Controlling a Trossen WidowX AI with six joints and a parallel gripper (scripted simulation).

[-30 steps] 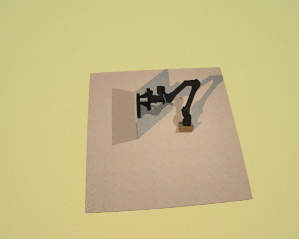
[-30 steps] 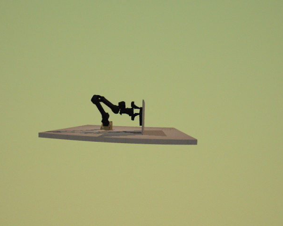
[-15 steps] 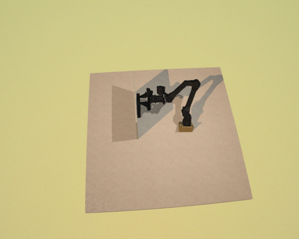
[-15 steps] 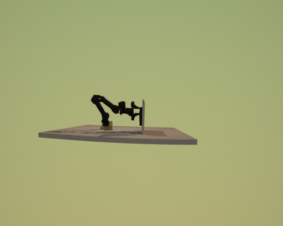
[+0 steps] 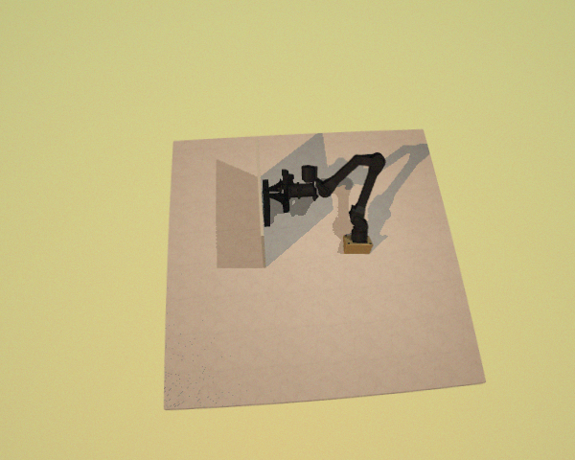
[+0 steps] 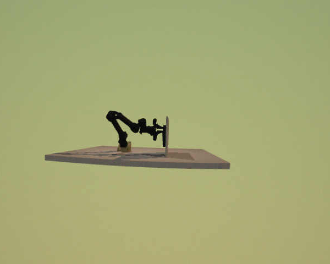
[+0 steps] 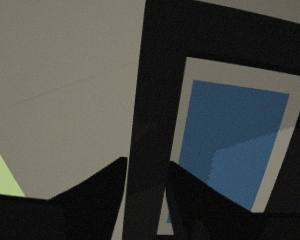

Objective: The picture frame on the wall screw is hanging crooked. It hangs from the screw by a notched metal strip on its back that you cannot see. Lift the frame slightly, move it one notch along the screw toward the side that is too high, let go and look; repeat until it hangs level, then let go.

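The picture frame lies 5 cm below my gripper tip and 2 cm to the left of it. Also, from my gripper tip: wall panel: 6 cm below, 2 cm to the left, 1 cm ahead.
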